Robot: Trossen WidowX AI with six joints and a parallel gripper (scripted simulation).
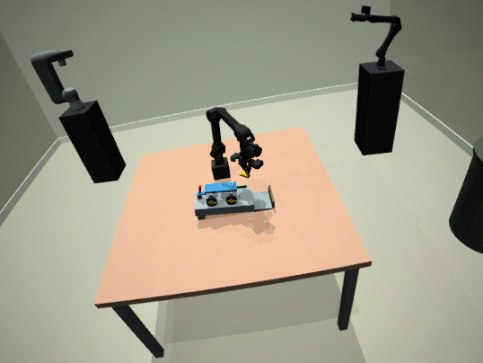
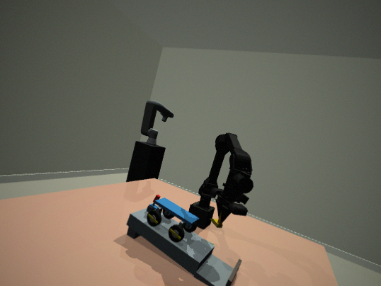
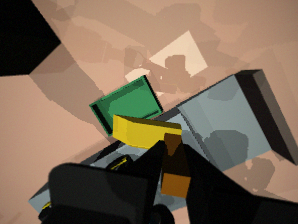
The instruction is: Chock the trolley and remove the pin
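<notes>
Right now my gripper tip is 2 cm to the left of the yellow chock, 1 cm past it and 1 cm above it. Also, from my gripper tip: trolley (16 cm to the right, 10 cm ahead, 4 cm below); green tray (16 cm below, 8 cm to the right, 3 cm behind); upright end plate (13 cm below, 12 cm to the left, 8 cm ahead).
</notes>
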